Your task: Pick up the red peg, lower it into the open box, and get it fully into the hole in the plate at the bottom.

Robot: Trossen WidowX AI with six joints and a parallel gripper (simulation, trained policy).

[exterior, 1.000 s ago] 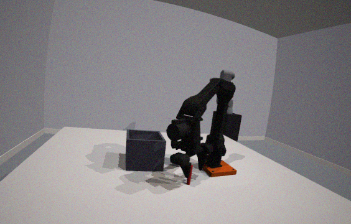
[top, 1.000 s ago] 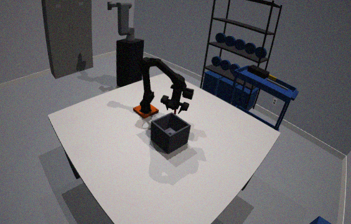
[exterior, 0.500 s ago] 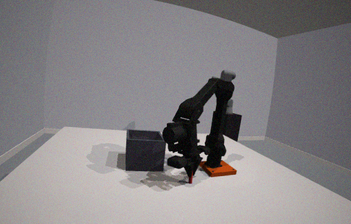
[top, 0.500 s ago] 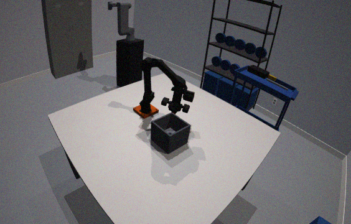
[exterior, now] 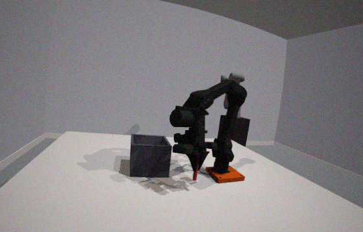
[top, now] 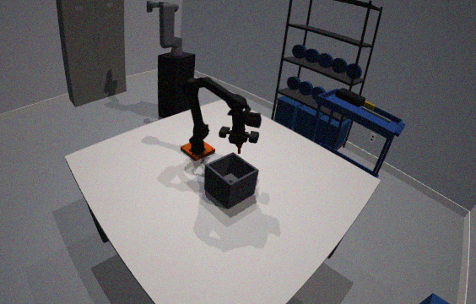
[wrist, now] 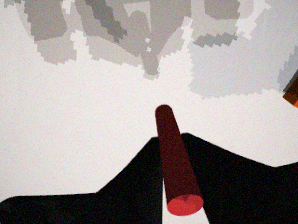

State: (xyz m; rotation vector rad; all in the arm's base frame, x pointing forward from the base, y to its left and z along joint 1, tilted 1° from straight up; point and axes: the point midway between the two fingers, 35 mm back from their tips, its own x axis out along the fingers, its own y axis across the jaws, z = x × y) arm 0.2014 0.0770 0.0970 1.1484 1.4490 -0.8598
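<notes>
Now: gripper tip 22 cm to the left of the plate, 10 cm short of it and 4 cm above it. Round my gripper tip: red peg (right at my gripper tip).
</notes>
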